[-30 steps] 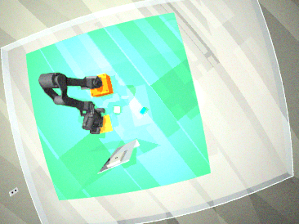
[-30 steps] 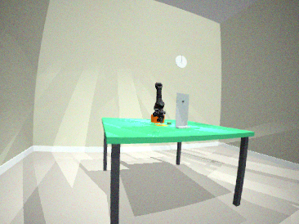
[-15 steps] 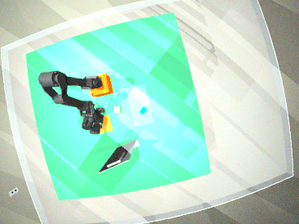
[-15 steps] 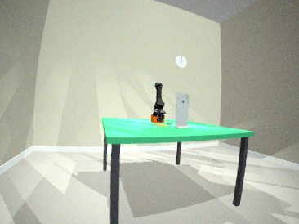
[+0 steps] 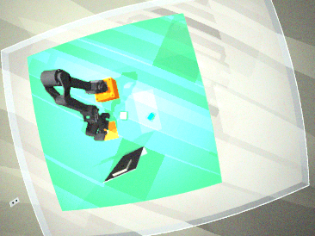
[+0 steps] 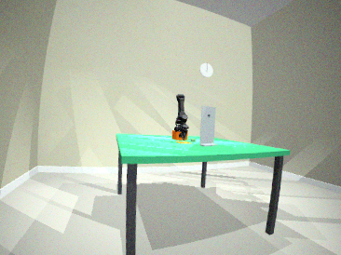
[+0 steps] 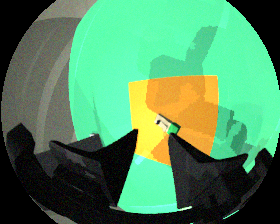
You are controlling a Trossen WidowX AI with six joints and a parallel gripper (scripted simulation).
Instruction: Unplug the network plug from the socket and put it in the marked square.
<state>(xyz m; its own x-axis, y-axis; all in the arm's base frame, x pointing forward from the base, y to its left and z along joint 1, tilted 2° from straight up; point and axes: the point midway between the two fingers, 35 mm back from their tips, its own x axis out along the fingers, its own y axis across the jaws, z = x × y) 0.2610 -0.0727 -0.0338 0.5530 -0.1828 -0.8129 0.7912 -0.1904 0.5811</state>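
The pale plug is 2 cm below my gripper tip and 1 cm to the right of it. The rest, counted from my gripper tip: cyan piece (32 cm to the left, 2 cm behind, 1 cm below); then yellow-orange square (3 cm below); then upright panel (19 cm ahead, 13 cm to the left, 12 cm above).
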